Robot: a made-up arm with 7 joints. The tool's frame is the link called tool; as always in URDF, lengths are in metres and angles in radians. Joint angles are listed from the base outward.
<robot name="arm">
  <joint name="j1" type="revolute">
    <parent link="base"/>
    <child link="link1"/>
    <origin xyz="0 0 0.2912"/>
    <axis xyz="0 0 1"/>
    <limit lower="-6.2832" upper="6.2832"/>
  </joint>
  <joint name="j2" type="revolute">
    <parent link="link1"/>
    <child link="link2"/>
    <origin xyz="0 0 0" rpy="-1.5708 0 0"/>
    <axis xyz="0 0 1"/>
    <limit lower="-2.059" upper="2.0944"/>
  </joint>
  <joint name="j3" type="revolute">
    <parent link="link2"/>
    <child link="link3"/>
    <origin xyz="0 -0.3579 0" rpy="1.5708 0 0"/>
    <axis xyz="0 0 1"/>
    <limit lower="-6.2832" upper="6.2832"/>
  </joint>
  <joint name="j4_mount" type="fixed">
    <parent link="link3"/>
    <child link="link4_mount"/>
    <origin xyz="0.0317 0 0"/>
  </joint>
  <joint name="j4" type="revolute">
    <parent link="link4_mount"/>
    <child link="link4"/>
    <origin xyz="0.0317 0 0" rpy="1.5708 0 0"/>
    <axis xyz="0 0 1"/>
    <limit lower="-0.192" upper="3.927"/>
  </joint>
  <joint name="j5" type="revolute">
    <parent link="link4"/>
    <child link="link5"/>
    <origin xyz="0.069 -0.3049 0" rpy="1.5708 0 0"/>
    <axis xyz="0 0 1"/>
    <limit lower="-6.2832" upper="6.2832"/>
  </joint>
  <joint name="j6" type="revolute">
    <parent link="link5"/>
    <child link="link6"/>
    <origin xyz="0 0 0" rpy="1.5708 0 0"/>
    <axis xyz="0 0 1"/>
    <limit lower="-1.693" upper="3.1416"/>
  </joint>
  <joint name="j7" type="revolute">
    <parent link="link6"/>
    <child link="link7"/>
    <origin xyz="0.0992 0.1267 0" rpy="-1.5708 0 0"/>
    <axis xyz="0 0 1"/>
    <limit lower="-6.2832" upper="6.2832"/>
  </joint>
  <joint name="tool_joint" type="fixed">
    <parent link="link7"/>
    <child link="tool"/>
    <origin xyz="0 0 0"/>
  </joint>
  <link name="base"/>
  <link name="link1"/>
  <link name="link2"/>
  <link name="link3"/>
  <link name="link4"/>
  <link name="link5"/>
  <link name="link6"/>
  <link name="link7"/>
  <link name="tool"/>
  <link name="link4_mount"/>
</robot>
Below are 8 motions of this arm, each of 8 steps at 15 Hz.
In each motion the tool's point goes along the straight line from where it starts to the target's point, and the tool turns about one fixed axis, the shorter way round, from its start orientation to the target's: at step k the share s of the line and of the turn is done. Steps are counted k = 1, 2, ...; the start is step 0. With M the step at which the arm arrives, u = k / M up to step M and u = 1 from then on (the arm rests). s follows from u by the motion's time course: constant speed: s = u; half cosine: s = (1 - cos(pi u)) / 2; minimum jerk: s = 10 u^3 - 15 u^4 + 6 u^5.
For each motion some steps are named. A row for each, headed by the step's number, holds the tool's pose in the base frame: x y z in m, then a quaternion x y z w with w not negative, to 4 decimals.
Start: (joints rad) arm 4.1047 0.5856 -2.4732 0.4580 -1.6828 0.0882 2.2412
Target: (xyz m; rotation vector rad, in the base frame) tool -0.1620 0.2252 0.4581 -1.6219 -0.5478 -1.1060
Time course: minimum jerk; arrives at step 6
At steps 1, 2, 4, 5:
1: -0.1221 0.2818 0.3901 -0.7360 -0.4565 -0.3954 0.3059
2: -0.1293 0.2715 0.4024 -0.7313 -0.4183 -0.4109 0.3485
4: -0.1533 0.2375 0.4433 -0.6969 -0.2814 -0.4517 0.4807
5: -0.1605 0.2273 0.4556 -0.6812 -0.2379 -0.4605 0.5170

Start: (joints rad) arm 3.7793 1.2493 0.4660 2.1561 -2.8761 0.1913 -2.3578
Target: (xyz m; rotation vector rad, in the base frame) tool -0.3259 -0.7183 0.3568 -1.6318 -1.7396 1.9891
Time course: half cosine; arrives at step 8
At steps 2, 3, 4, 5, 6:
2: -0.4149 -0.6046 0.1539 -0.2790 -0.7795 0.5374 0.1607
3: -0.3980 -0.6262 0.1925 -0.3300 -0.7454 0.5633 0.1347
4: -0.3781 -0.6517 0.2379 -0.3879 -0.7003 0.5902 0.1032
5: -0.3581 -0.6772 0.2834 -0.4431 -0.6503 0.6130 0.0709
6: -0.3412 -0.6988 0.3220 -0.4874 -0.6043 0.6288 0.0432

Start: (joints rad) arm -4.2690 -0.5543 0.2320 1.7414 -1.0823 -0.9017 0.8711
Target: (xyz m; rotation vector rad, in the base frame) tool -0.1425 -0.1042 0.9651 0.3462 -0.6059 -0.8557
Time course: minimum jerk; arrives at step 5
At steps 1, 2, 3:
1: -0.1775 -0.1250 0.9205 0.3006 -0.3251 -0.3540 0.8238
2: -0.1679 -0.1193 0.9328 0.2637 -0.3155 -0.3694 0.8334
3: -0.1543 -0.1112 0.9501 0.2109 -0.3012 -0.3898 0.8443

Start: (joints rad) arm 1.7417 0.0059 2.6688 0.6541 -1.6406 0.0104 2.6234
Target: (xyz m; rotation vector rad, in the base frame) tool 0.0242 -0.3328 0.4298 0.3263 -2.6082 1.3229
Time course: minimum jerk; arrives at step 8
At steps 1, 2, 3, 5, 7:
1: -0.0179 -0.3868 0.3472 0.1325 -0.9360 0.2935 0.1421
2: -0.0142 -0.3820 0.3545 0.1306 -0.9323 0.3076 0.1384
3: -0.0068 -0.3726 0.3689 0.1270 -0.9243 0.3351 0.1312
5: 0.0124 -0.3479 0.4067 0.1169 -0.8997 0.4054 0.1116
7: 0.0235 -0.3337 0.4285 0.1107 -0.8831 0.4449 0.1000

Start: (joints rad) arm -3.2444 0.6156 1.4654 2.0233 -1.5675 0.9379 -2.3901
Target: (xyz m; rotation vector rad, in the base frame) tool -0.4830 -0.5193 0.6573 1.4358 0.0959 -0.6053
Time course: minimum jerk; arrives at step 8
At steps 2, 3, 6, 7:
2: -0.4759 -0.4062 0.7368 0.7807 0.2018 -0.5744 0.1407
3: -0.4772 -0.4278 0.7216 0.7833 0.1768 -0.5342 0.2641
6: -0.4822 -0.5062 0.6665 0.6804 0.0642 -0.3175 0.6574
7: -0.4829 -0.5173 0.6587 0.6526 0.0465 -0.2799 0.7026

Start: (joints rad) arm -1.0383 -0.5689 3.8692 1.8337 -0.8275 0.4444 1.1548
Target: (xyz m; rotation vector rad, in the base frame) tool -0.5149 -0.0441 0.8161 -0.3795 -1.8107 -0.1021
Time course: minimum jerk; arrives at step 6
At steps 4, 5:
4: -0.5323 0.0366 0.7672 -0.2340 -0.7784 -0.0318 0.5817
5: -0.5178 -0.0305 0.8078 -0.1757 -0.7811 -0.0420 0.5977

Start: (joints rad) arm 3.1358 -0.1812 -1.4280 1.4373 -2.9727 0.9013 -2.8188
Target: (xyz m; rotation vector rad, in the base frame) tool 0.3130 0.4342 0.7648 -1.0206 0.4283 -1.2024
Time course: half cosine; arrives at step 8
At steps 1, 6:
1: 0.0185 0.5265 0.7015 -0.3952 -0.1019 -0.4362 0.8020
6: 0.2682 0.4483 0.7552 -0.4494 0.1471 -0.5249 0.7077

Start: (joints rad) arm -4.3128 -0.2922 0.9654 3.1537 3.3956 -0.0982 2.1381
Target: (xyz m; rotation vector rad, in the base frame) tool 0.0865 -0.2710 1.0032 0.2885 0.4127 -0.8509
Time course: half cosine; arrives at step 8
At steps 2, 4, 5, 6, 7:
2: 0.0019 -0.2238 1.0406 0.1192 0.0937 -0.4535 0.8783
4: 0.0369 -0.2433 1.0251 0.1274 0.1371 -0.4355 0.8805
5: 0.0559 -0.2539 1.0167 0.1317 0.1605 -0.4253 0.8809
6: 0.0720 -0.2629 1.0096 0.1353 0.1803 -0.4165 0.8808
7: 0.0827 -0.2689 1.0049 0.1376 0.1934 -0.4105 0.8804

